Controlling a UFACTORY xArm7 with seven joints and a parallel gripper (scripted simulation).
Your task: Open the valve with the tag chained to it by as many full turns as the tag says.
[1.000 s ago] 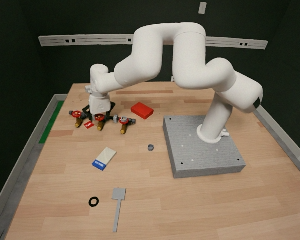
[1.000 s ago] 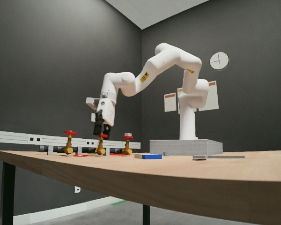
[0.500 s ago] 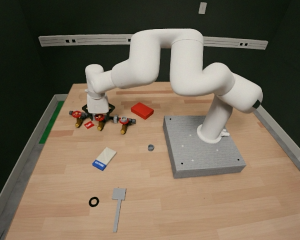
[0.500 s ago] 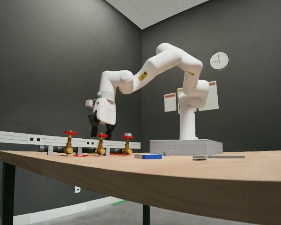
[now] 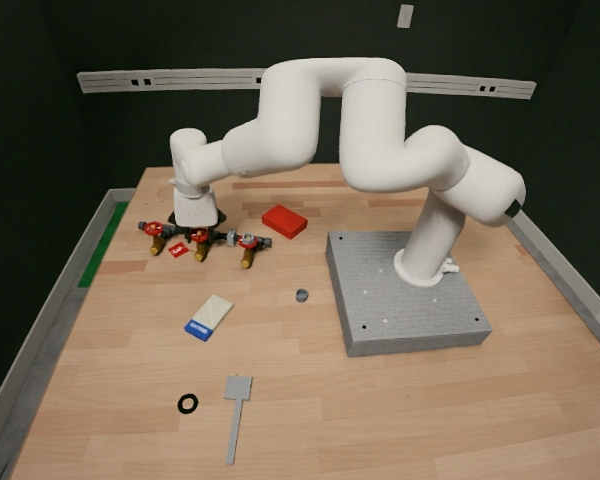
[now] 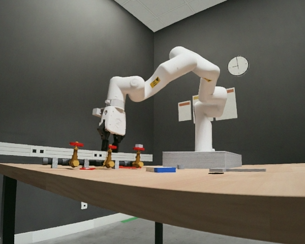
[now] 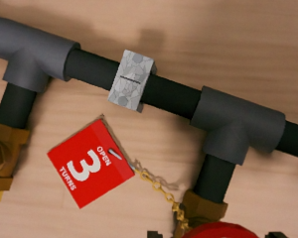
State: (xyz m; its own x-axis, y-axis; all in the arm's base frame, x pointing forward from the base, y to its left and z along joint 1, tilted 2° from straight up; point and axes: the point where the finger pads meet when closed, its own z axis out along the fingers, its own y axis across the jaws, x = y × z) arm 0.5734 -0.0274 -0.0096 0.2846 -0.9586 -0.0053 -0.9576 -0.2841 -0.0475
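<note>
The red tag lies 80 mm ahead of my hand, 20 mm to the right of it and 80 mm below it. The rest, counted from my hand: blue box 80 mm behind, 200 mm to the left, 80 mm below; then red block 200 mm behind, 170 mm to the right, 70 mm below; then grey cap 130 mm behind, 10 mm to the left, 10 mm above.
</note>
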